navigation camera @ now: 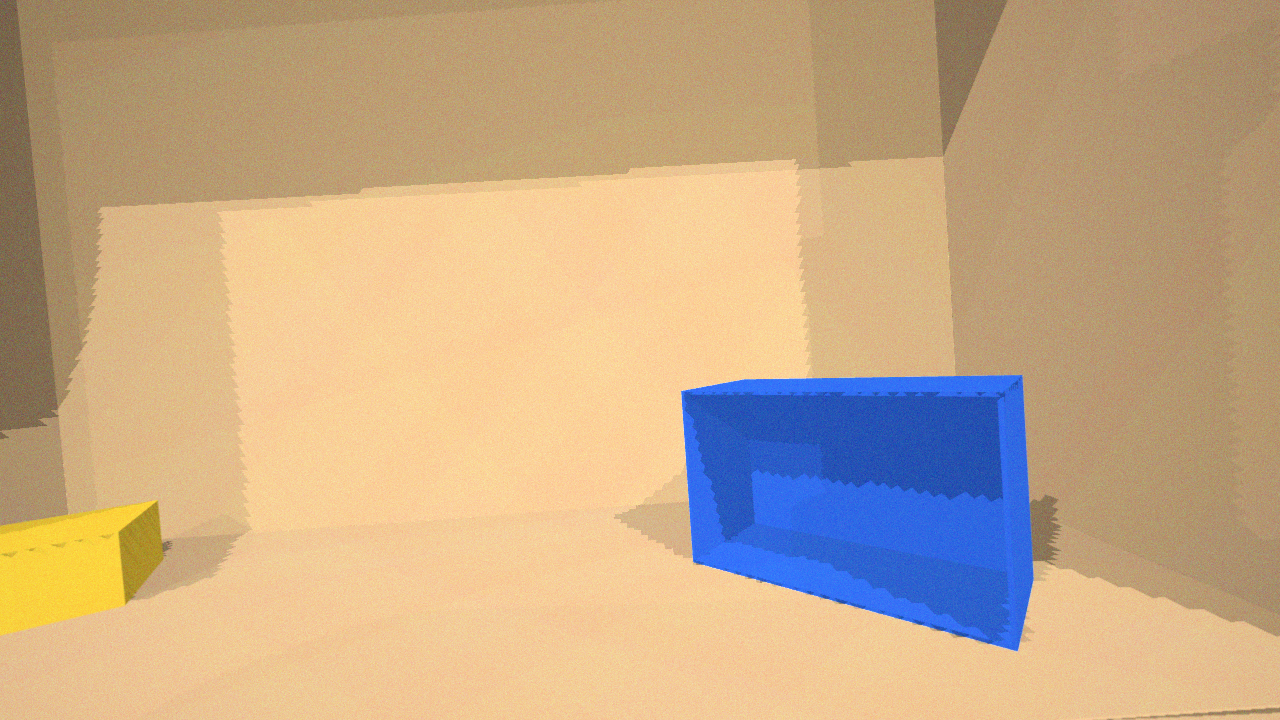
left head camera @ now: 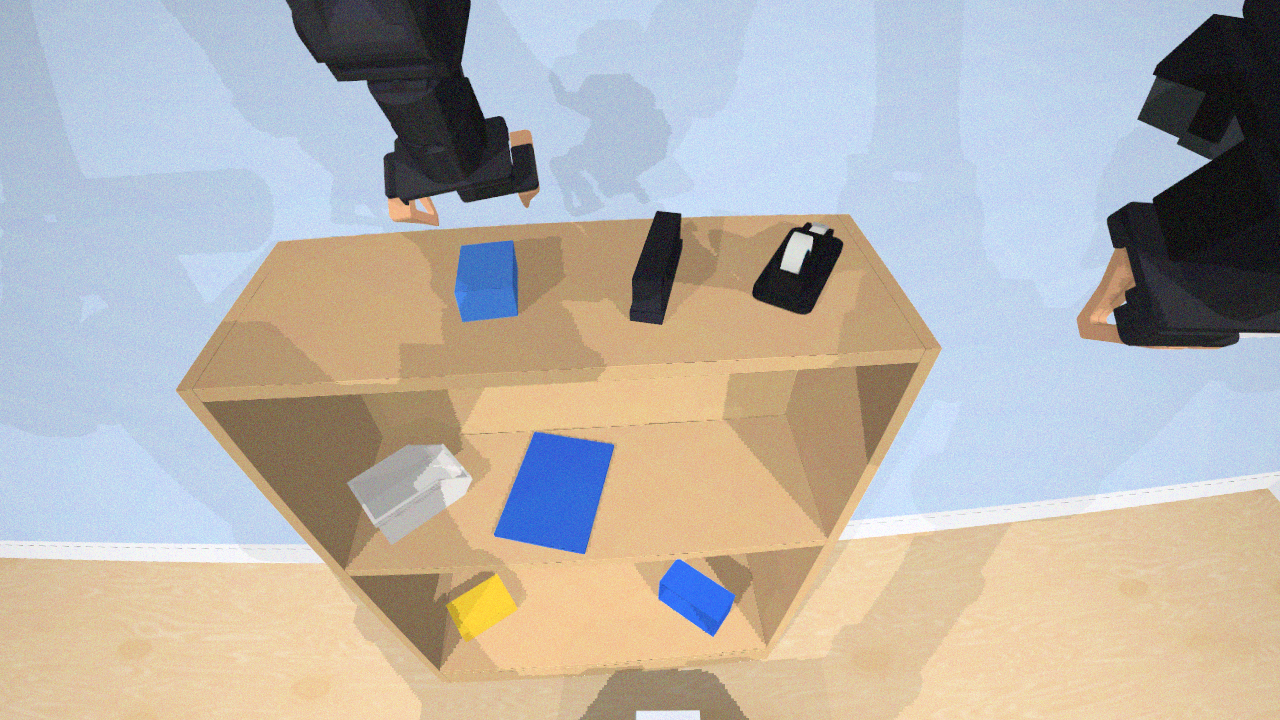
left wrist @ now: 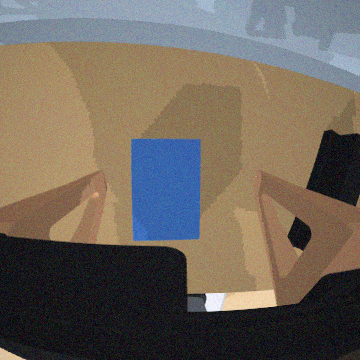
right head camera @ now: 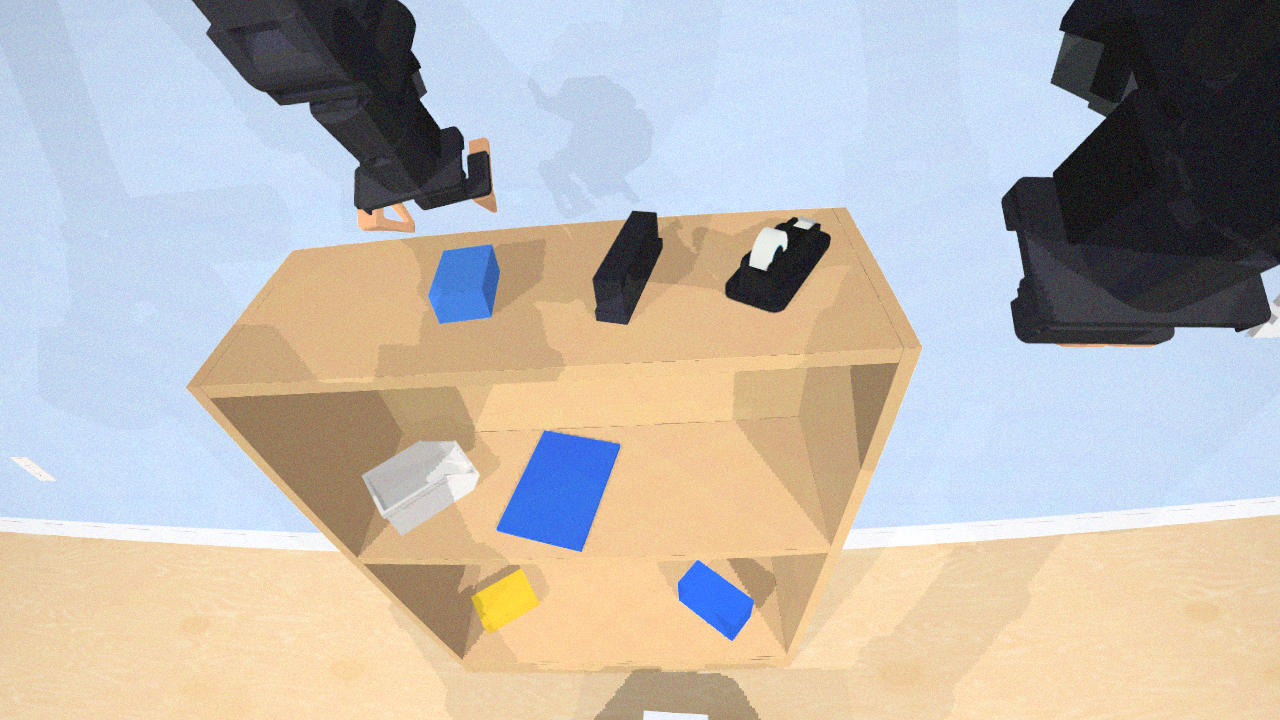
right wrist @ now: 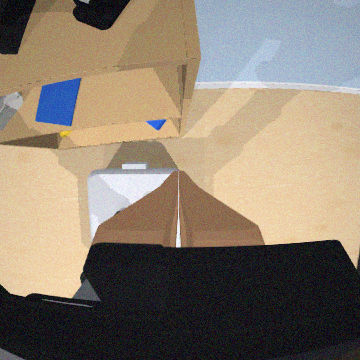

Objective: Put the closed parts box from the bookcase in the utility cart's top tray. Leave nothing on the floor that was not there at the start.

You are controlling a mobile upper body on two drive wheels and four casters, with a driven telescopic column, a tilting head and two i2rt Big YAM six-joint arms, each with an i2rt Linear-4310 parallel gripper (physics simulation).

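Places are measured from the left arm's base along level axes (x ahead, y left, z up), in millimetres.
Pixels of known places: left gripper, fingertip midpoint: (left head camera: 481, 211) (left wrist: 179, 178) (right head camera: 453, 217); right gripper, fingertip midpoint: (left head camera: 1081, 328) (right head camera: 1020, 324) (right wrist: 178, 179).
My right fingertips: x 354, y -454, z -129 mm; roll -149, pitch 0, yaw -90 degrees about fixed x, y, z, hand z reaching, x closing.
Observation:
Behind a point stands the place of what it marks.
A closed blue box (left head camera: 486, 282) @[y -6, x 568, z -256 mm] (right head camera: 463, 284) @[y -11, x 570, z -256 mm] (left wrist: 166, 190) @[y 1, x 600, z -256 mm], which looks like the parts box, stands on the top board of the bookcase (left head camera: 572, 374) @[y -101, x 481, z -304 mm] (right head camera: 572, 368) @[y -142, x 484, z -299 mm] (left wrist: 35, 110) @[y 155, x 658, z -296 mm] (right wrist: 191, 95) @[y -486, x 513, z -483 mm], left of its middle in the head views. My left gripper (left head camera: 481, 214) @[y -1, x 616, z -199 mm] (right head camera: 453, 220) @[y -1, x 616, z -199 mm] is open and empty, above and behind the bookcase's back edge in the head views; in the left wrist view the box shows between its spread fingers, below them. My right gripper (left head camera: 1084, 329) @[y -454, x 354, z -129 mm] (right wrist: 178, 179) @[y -454, x 354, z -129 mm] is shut and empty, right of the bookcase. The utility cart does not show.
A black upright object (left head camera: 657, 268) @[y -185, x 572, z -242 mm] (right head camera: 629, 268) @[y -194, x 577, z -246 mm] and a tape dispenser (left head camera: 801, 277) @[y -337, x 577, z -254 mm] (right head camera: 778, 273) @[y -349, x 591, z -264 mm] stand right of the box. Inside are a white bin (left head camera: 407, 492) @[y 222, x 587, z -700 mm], a blue flat object (left head camera: 554, 492) @[y -27, x 596, z -704 mm], a yellow block (left head camera: 483, 607) @[y 201, x 587, z -1211 mm] (navigation camera: 71, 573) @[y 145, x 589, z -1230 mm] and an open blue box (left head camera: 696, 598) @[y -299, x 593, z -1151 mm] (navigation camera: 1015, 519) @[y -353, x 551, z -1207 mm].

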